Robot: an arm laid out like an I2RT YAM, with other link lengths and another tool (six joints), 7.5 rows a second.
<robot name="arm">
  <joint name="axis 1" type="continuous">
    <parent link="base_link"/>
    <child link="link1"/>
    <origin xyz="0 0 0.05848" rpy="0 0 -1.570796"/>
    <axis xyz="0 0 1"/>
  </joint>
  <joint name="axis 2" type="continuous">
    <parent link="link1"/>
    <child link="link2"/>
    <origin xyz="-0.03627 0.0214 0.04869" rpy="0 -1.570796 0"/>
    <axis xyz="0 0 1"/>
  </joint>
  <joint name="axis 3" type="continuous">
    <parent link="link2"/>
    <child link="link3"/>
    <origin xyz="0 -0.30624 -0.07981" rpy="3.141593 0 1.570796"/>
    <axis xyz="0 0 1"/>
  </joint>
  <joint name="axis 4" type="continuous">
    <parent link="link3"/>
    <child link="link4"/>
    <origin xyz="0.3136 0.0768 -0.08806" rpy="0 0 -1.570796"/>
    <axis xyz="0 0 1"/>
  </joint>
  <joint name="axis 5" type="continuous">
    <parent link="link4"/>
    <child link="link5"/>
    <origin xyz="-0.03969 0.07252 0.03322" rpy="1.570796 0 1.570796"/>
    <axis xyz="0 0 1"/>
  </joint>
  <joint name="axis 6" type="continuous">
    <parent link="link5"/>
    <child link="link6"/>
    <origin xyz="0.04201 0 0.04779" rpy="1.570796 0 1.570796"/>
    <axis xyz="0 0 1"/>
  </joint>
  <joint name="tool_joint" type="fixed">
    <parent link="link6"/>
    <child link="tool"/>
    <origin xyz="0.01 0.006 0.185" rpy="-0.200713 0 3.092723"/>
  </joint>
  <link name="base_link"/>
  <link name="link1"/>
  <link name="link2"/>
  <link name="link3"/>
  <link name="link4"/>
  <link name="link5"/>
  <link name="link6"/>
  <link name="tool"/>
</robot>
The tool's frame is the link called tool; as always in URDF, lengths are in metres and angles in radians. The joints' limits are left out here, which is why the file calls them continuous.
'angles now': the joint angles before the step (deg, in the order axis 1, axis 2, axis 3, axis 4, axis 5, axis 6). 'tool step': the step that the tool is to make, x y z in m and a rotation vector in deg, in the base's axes. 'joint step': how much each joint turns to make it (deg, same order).
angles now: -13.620 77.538 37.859 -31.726 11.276 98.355
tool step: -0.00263 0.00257 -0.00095 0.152 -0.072 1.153
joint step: -0.003 -0.832 -0.823 0.229 -0.527 -1.062
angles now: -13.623 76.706 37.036 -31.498 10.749 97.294
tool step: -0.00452 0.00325 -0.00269 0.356 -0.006 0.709
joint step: -0.001 -0.907 -1.154 0.272 -0.558 -0.569
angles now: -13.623 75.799 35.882 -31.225 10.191 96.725
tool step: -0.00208 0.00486 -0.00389 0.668 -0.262 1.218
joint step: 0.043 -0.590 -1.164 0.821 -1.054 -0.892
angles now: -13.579 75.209 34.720 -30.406 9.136 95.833
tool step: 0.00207 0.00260 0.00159 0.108 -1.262 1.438
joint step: -0.044 -1.242 -0.901 1.053 -0.880 -1.273
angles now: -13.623 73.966 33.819 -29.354 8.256 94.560
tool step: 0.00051 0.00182 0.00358 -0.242 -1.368 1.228
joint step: 0.000 -1.883 -1.038 0.697 -0.527 -1.124
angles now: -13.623 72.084 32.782 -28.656 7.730 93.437
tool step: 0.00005 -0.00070 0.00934 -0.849 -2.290 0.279
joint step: -0.002 -3.341 -1.218 0.354 0.152 -0.374
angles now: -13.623 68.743 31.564 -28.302 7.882 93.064
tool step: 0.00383 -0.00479 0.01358 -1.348 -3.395 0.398
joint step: -0.661 -3.793 -1.132 1.119 -0.032 -1.177
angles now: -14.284 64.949 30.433 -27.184 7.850 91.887
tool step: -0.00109 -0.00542 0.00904 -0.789 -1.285 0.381
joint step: -1.225 -2.298 -0.241 -0.395 -0.404 -1.628
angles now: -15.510 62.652 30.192 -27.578 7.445 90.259
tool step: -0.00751 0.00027 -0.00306 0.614 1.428 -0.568
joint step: -0.397 -0.012 0.092 -1.677 -0.095 0.251
